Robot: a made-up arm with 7 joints. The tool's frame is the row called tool. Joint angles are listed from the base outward. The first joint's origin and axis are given. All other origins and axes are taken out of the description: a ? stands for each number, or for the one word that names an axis. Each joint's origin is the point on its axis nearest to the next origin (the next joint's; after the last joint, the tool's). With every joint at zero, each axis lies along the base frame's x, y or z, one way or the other. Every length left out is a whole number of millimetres.
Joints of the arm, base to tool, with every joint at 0 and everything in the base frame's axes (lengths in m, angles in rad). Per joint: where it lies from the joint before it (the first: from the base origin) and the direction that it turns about. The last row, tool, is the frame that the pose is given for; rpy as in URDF.
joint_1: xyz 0.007 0.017 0.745 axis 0 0 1
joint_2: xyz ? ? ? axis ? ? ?
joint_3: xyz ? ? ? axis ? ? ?
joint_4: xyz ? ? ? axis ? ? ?
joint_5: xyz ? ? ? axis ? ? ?
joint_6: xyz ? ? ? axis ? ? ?
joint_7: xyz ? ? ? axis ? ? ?
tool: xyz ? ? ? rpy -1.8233 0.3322 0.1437
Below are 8 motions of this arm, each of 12 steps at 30 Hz.
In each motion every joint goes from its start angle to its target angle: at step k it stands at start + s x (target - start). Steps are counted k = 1, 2, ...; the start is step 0. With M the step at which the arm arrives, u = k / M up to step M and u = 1 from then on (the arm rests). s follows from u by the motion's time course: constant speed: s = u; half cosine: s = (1 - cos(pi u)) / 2; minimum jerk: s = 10 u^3 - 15 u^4 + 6 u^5.
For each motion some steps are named. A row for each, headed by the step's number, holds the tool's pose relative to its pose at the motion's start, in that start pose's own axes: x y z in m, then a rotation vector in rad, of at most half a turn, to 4 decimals.
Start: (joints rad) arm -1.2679 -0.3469 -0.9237 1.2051 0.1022 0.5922 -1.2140
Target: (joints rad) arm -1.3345 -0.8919 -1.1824 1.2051 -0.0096 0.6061 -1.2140
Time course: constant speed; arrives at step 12
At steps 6, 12:
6: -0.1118 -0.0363 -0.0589 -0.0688 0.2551 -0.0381
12: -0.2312 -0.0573 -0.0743 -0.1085 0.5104 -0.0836

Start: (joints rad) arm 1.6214 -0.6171 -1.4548 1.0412 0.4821 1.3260 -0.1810
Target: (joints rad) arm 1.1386 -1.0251 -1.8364 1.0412 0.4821 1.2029 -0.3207
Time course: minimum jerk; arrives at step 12
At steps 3, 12:
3: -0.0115 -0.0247 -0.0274 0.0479 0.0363 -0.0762
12: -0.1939 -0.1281 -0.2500 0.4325 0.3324 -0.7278

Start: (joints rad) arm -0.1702 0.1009 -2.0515 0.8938 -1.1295 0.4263 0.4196
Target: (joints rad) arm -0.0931 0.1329 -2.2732 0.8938 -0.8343 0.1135 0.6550
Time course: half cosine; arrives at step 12
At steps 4, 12:
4: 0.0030 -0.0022 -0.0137 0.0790 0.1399 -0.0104
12: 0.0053 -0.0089 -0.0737 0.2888 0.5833 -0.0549

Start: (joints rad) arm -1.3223 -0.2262 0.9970 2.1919 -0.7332 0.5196 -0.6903
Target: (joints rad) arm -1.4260 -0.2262 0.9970 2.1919 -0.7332 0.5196 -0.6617
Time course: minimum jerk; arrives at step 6
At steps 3, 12:
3: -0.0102 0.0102 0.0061 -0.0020 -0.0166 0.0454
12: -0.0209 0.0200 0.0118 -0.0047 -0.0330 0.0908

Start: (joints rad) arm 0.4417 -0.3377 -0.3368 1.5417 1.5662 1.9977 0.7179
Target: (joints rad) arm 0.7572 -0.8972 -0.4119 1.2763 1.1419 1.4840 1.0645
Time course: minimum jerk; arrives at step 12
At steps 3, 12:
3: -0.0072 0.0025 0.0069 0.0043 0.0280 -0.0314
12: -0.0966 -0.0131 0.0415 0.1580 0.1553 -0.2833

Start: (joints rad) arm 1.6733 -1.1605 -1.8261 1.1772 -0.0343 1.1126 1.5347
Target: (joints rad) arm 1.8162 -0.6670 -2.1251 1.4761 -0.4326 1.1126 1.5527
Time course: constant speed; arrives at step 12
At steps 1, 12:
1: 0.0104 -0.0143 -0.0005 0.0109 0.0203 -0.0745
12: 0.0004 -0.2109 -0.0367 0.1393 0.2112 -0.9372

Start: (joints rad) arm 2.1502 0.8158 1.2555 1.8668 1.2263 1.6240 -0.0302
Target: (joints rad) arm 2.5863 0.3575 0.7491 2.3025 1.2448 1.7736 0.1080
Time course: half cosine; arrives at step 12
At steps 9, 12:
9: 0.0163 0.0860 0.1209 -0.5069 -0.0890 0.1296
12: 0.0091 0.1115 0.1520 -0.5954 -0.1340 0.1500

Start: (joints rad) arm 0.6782 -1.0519 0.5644 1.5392 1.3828 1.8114 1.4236
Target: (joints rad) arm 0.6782 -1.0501 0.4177 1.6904 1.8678 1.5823 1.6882
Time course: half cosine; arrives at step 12
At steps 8, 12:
8: -0.1168 -0.0786 0.0220 0.3311 -0.1515 0.2503
12: -0.1549 -0.1058 0.0186 0.4196 -0.1986 0.3537

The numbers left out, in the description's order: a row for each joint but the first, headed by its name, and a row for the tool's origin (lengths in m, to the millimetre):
joint_2: xyz -0.022 -0.038 0, axis 0 1 0
joint_3: xyz 0.027 0 0.182, axis 0 0 1
joint_4: xyz 0.051 0.014 0, axis 0 -1 0
joint_5: xyz 0.07 0 -0.306, axis 0 0 -1
joint_6: xyz -0.01 -0.028 0, axis 0 1 0
joint_7: xyz 0.135 0 -0.15, axis 0 0 -1
tool: xyz -0.028 0.029 0

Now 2 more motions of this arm.
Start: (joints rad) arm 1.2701 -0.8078 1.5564 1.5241 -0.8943 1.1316 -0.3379
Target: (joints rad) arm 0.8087 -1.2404 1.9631 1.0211 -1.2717 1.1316 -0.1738
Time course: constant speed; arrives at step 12
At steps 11, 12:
11: 0.0746 0.0511 0.3293 -0.3739 -0.8781 0.2503
12: 0.0663 0.0580 0.3627 -0.4027 -0.9676 0.2541

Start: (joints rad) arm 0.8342 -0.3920 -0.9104 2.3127 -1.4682 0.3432 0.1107
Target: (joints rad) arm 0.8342 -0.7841 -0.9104 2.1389 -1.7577 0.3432 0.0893
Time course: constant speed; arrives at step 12
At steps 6, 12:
6: -0.0727 0.0523 -0.0284 -0.0447 -0.0336 0.0946
12: -0.1507 0.0924 -0.0484 -0.0730 -0.0671 0.1824

